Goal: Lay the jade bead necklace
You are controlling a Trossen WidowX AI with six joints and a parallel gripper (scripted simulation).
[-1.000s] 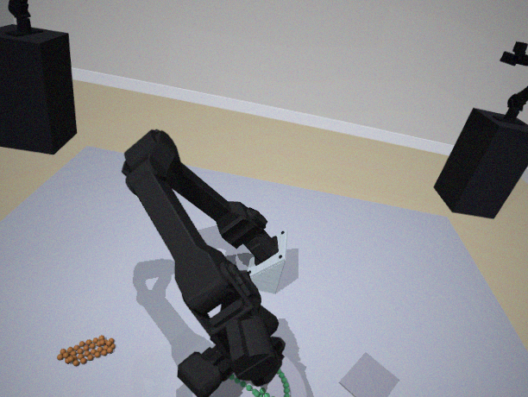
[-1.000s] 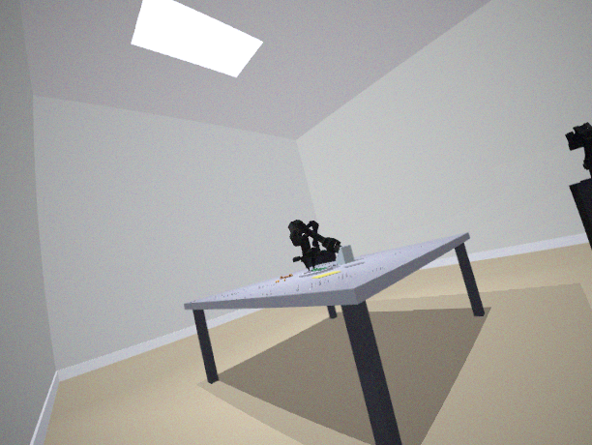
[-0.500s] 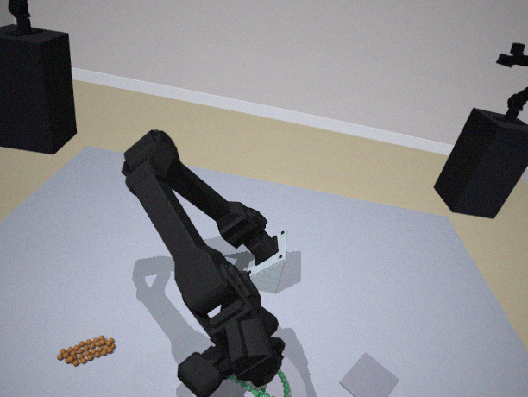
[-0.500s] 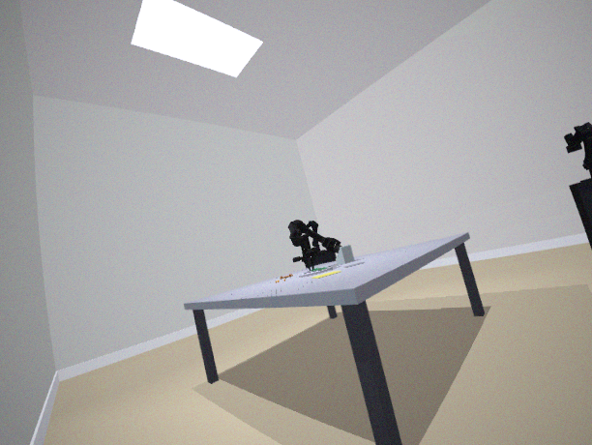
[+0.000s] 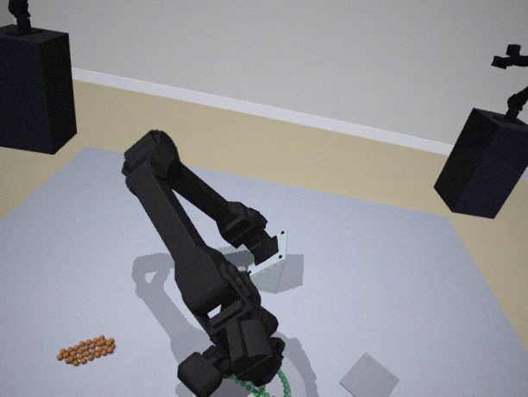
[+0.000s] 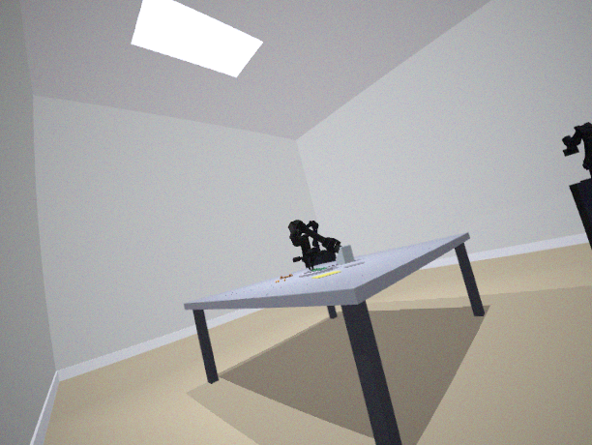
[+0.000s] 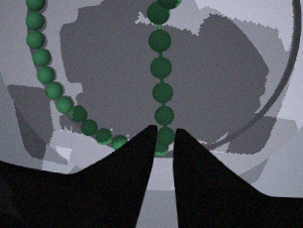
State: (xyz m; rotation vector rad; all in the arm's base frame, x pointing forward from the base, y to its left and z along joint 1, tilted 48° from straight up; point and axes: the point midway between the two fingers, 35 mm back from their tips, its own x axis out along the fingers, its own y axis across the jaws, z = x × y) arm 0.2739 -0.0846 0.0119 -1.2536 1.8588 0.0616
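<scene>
Now: gripper tip 30 mm short of the round bead board, 50 mm to the right of it and 10 mm above it. Round my gripper tip: yellow strip 220 mm ahead, 270 mm to the left, 10 mm below; then flat grey square 20 mm behind, 280 mm to the left, 10 mm below.
</scene>
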